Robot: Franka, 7 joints.
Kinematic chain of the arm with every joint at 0, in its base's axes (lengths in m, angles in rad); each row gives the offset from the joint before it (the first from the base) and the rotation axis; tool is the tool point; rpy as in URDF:
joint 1: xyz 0 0 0.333 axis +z
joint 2: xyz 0 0 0 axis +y
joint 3: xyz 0 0 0.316 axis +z
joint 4: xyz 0.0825 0 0 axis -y
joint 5: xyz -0.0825 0 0.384 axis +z
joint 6: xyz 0 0 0 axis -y
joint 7: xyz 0.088 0 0 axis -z
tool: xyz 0 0 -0.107 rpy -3.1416 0 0
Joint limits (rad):
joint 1: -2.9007..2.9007
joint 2: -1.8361..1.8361
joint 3: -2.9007..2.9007
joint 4: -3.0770..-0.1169
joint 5: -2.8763..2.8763
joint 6: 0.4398..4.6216
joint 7: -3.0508..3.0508
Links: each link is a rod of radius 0.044 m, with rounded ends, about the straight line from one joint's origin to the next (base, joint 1, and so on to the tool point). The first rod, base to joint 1, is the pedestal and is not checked.
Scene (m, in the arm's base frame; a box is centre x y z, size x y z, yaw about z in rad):
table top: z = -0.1
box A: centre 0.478 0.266 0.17 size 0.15 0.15 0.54 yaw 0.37
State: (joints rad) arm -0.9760 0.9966 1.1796 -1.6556 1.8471 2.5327 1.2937
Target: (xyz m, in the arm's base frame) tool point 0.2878 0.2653 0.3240
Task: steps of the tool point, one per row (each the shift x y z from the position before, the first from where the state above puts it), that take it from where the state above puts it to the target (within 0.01 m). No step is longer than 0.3 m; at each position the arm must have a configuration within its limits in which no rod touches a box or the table.
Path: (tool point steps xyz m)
1: -0.1408 -0.0243 -0.2317
2: -0.2083 0.0494 -0.1169
3: -0.1967 0.0854 0.0225
4: -0.1305 0.0570 0.1265
5: -0.0575 -0.0182 0.1540
6: -0.0021 0.0337 -0.0171
7: 0.0082 0.0332 -0.0160
8: 0.0173 0.0326 -0.0060
9: 0.0213 0.0306 0.0106
10: 0.0185 0.0251 0.0298
11: 0.0972 0.0064 -0.0236
12: 0.0914 -0.0053 0.0175
13: 0.0676 -0.0007 0.0541

